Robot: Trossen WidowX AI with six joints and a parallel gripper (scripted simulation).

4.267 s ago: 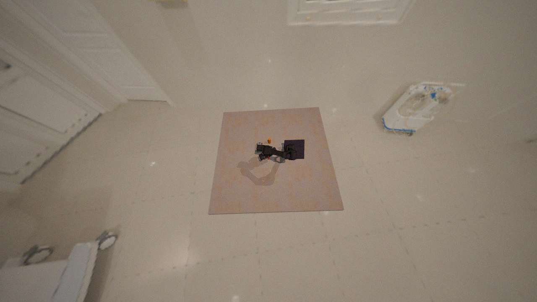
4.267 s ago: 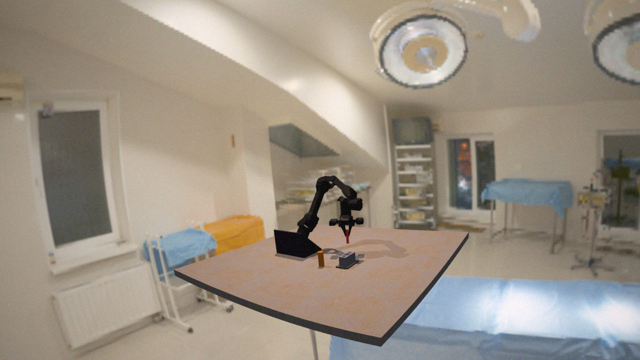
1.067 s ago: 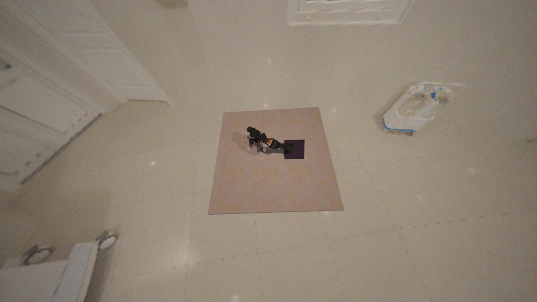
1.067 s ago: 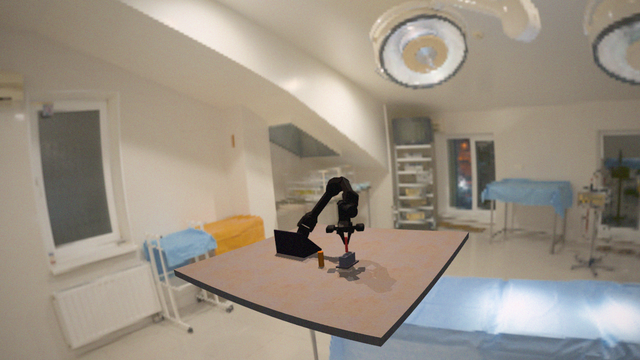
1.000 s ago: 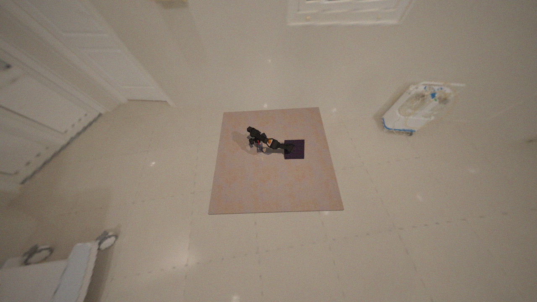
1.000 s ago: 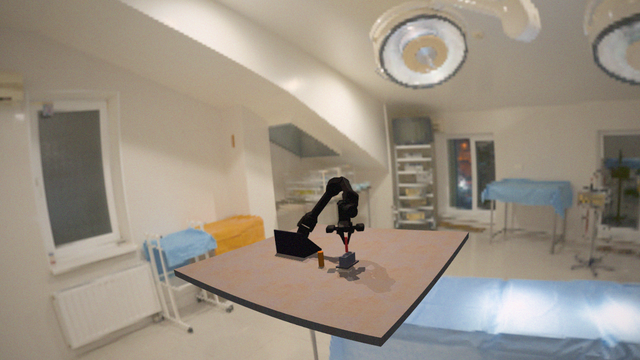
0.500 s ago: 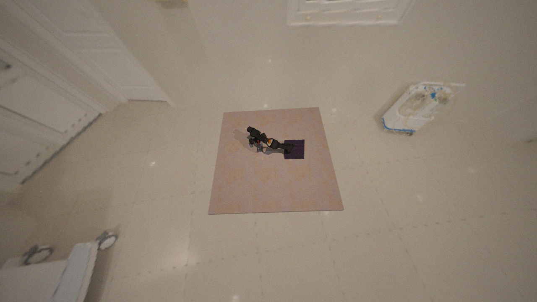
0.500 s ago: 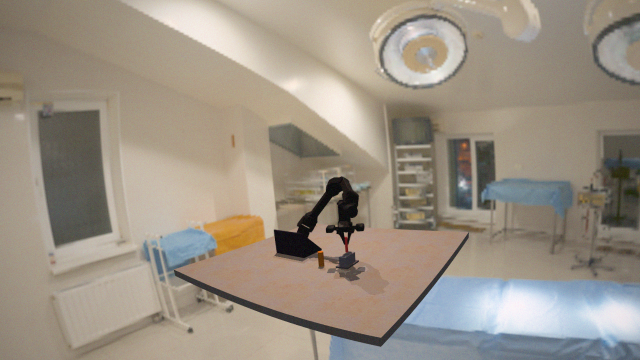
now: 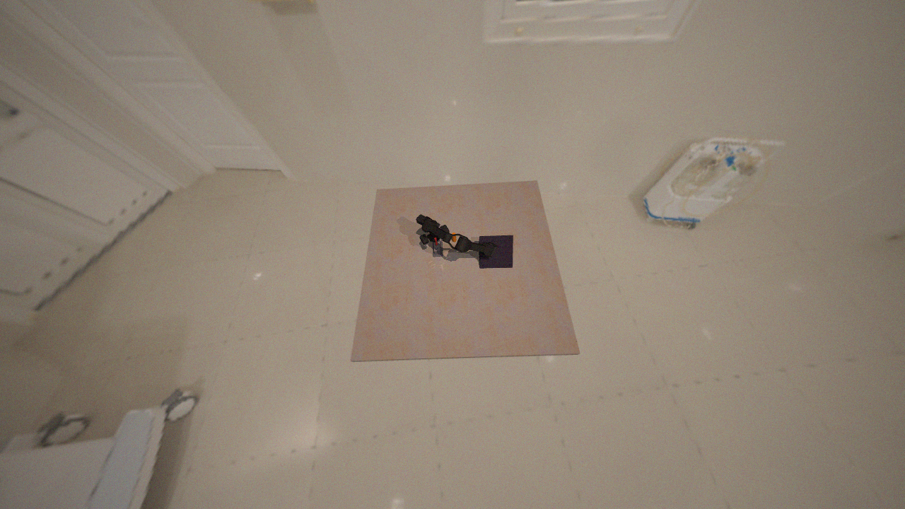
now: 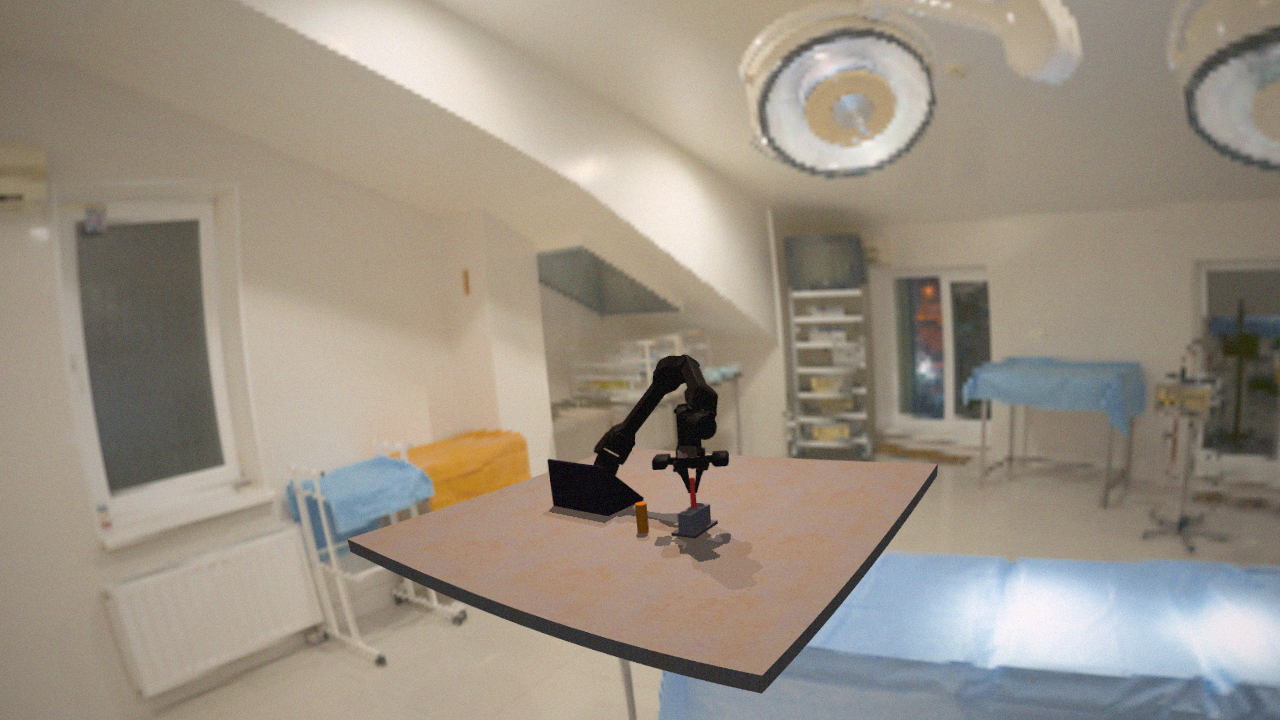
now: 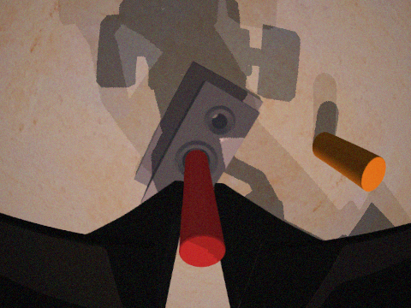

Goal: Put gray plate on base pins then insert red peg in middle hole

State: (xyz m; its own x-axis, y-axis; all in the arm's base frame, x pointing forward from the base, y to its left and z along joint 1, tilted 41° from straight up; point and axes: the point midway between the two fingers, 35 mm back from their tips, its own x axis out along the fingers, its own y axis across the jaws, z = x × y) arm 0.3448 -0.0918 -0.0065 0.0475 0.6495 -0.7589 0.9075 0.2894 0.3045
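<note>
Right now the gray plate is 60 mm below my gripper tip. The rest, counted from my gripper tip: orange peg (120 mm behind, 60 mm to the right, 60 mm below); gray base (100 mm below); red peg (right at my gripper tip).
</note>
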